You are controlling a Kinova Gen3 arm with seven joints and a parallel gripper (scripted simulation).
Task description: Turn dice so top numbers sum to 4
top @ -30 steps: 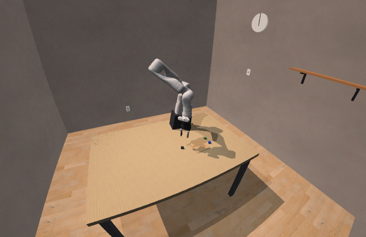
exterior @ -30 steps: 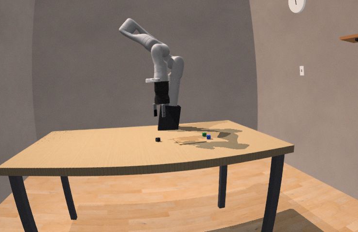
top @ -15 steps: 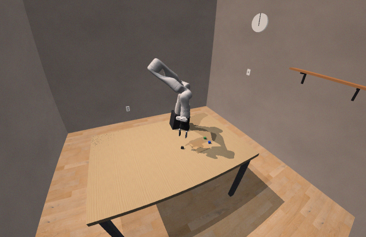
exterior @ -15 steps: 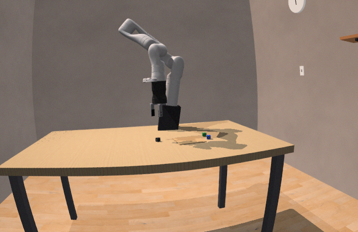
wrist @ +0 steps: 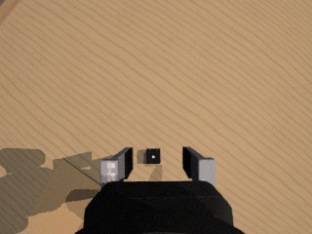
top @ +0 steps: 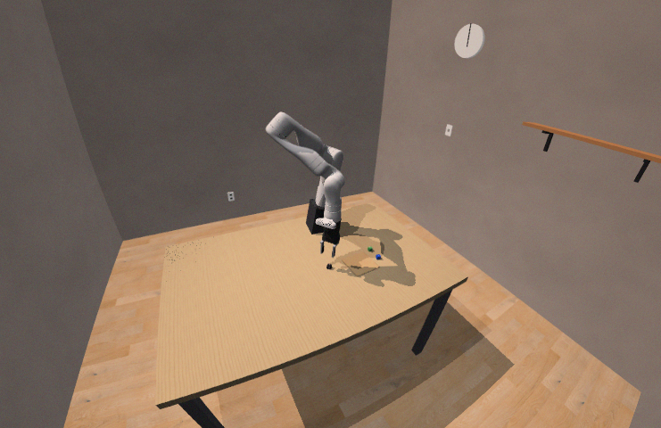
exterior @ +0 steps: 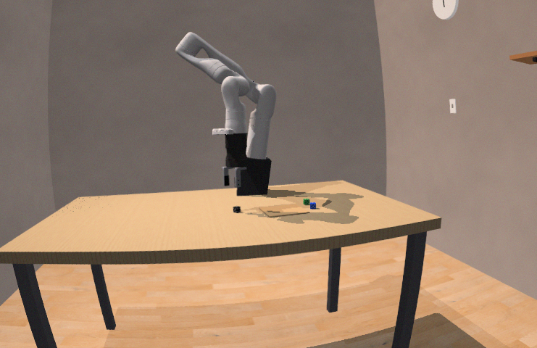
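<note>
My gripper is now 1 cm to the right of the black die and 10 cm above it. Round my hand: tan mat: 5 cm ahead, 17 cm to the left, 11 cm below; blue die: 7 cm ahead, 27 cm to the left, 10 cm below; green die: 1 cm behind, 28 cm to the left, 10 cm below.
</note>
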